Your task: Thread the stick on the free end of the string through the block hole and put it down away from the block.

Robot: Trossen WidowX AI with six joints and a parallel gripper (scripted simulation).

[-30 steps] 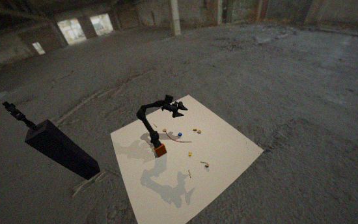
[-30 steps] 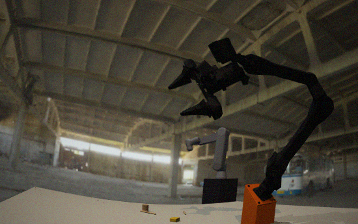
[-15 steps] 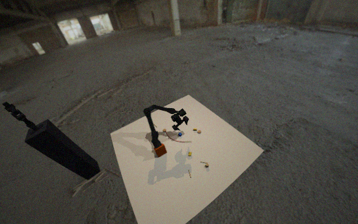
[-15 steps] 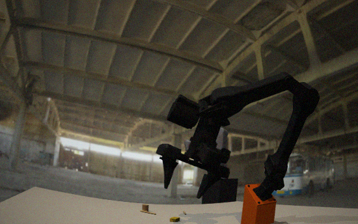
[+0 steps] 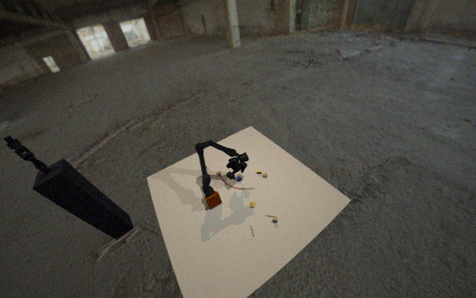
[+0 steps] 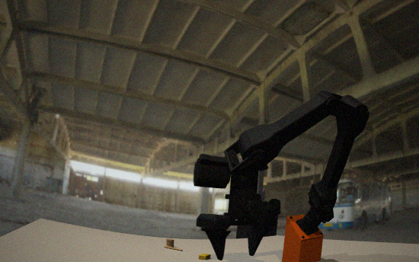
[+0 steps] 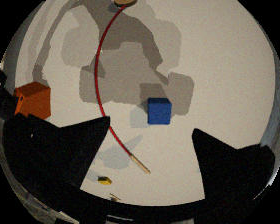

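Right now the blue block is 5 cm below my gripper tip and 1 cm ahead of it. Round my gripper tip: yellow block (25 cm to the right, 8 cm behind, 6 cm below); then small wooden block (45 cm to the right, 5 cm below, 5 cm behind).
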